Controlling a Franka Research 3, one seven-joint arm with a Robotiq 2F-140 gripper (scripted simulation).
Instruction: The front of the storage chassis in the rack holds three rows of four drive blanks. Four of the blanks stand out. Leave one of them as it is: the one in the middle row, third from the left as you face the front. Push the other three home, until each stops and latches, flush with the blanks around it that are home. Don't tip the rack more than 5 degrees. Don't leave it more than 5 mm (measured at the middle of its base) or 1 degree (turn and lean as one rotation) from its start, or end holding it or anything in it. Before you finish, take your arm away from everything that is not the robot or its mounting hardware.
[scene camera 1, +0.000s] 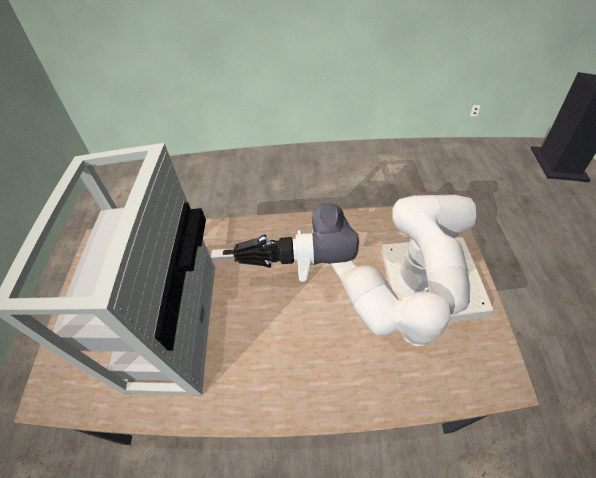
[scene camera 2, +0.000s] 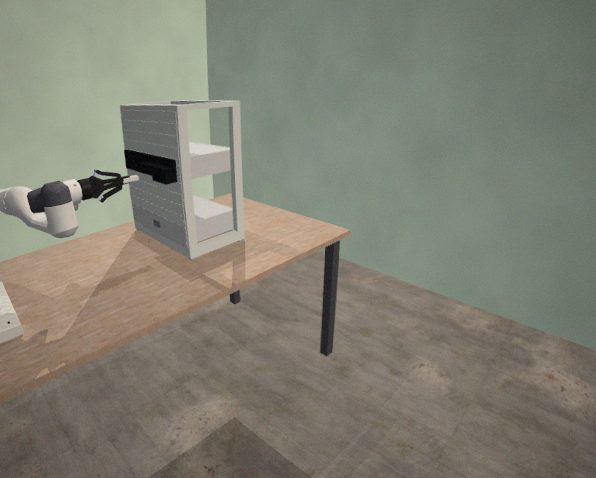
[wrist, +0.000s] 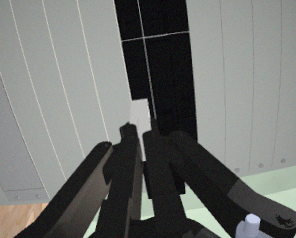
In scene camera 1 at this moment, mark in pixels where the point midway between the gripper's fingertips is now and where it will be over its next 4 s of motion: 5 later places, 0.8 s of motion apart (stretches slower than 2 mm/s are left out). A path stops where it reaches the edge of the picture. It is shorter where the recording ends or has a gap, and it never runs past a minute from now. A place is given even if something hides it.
My gripper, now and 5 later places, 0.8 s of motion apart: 212, 255; 212, 256; 209, 257; 206, 261; 207, 268; 227, 276
